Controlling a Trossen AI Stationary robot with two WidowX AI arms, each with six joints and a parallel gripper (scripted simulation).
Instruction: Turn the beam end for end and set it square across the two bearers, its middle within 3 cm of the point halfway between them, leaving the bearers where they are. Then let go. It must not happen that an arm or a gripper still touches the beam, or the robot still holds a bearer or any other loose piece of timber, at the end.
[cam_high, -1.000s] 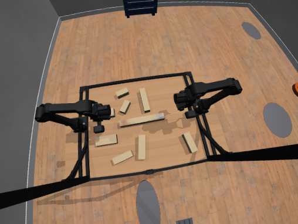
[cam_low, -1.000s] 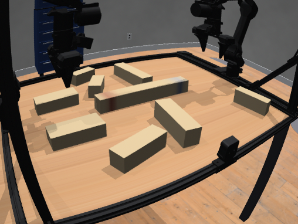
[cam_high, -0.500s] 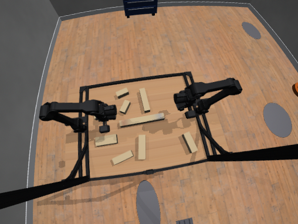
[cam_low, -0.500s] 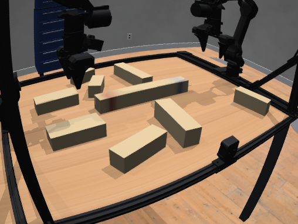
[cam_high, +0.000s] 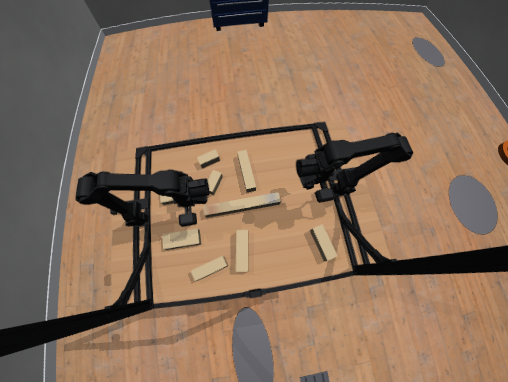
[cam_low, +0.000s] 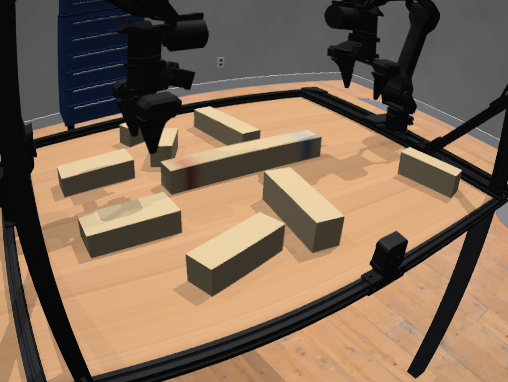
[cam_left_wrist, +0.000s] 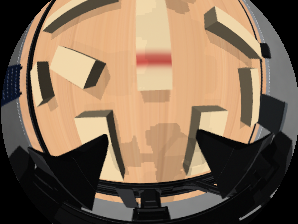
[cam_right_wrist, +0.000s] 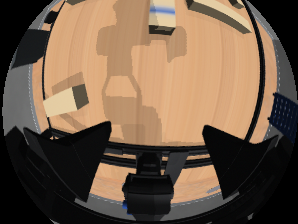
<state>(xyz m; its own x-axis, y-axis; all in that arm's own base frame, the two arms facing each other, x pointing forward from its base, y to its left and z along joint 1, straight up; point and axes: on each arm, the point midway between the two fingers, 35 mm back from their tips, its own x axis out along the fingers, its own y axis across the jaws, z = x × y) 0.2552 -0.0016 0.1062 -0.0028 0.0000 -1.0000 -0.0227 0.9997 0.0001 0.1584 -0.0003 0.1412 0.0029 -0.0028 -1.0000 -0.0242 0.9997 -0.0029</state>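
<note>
Right now my left hand is 20 cm to the left of the beam and 10 cm above it.
</note>
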